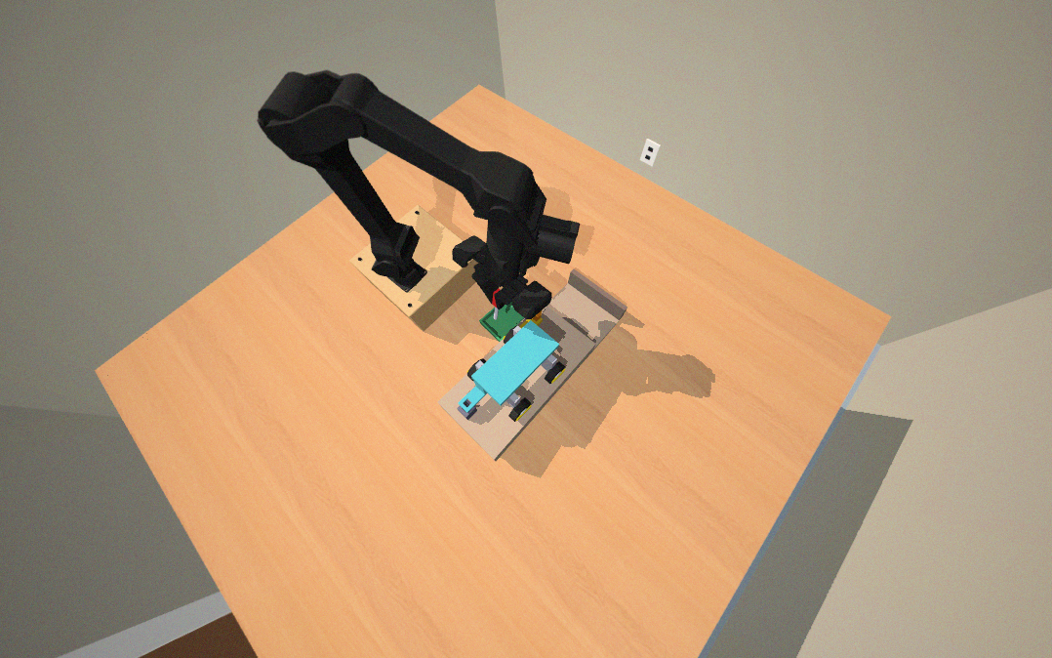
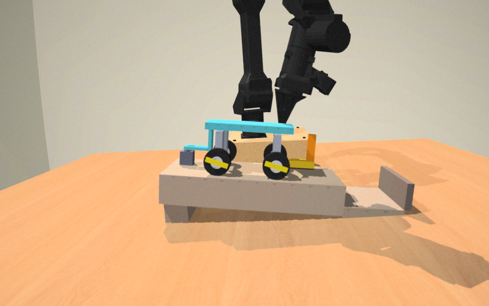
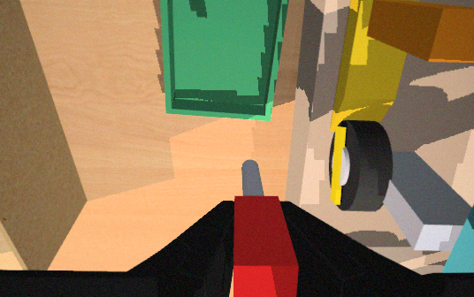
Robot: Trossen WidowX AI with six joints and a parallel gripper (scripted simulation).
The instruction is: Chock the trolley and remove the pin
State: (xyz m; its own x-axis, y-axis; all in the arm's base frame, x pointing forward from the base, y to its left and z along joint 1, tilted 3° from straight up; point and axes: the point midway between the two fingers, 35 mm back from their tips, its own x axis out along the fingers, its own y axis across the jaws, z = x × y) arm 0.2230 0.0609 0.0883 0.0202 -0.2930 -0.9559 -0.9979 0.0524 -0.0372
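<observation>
My gripper tip is 140 mm above the green tray, 30 mm to the right of it and 10 mm past it. The rest, counted from my gripper tip: red-headed stop pin right at my gripper tip; then yellow chock 60 mm below, 60 mm ahead, 30 mm to the left; then trolley 100 mm ahead, 70 mm to the right, 30 mm below.
</observation>
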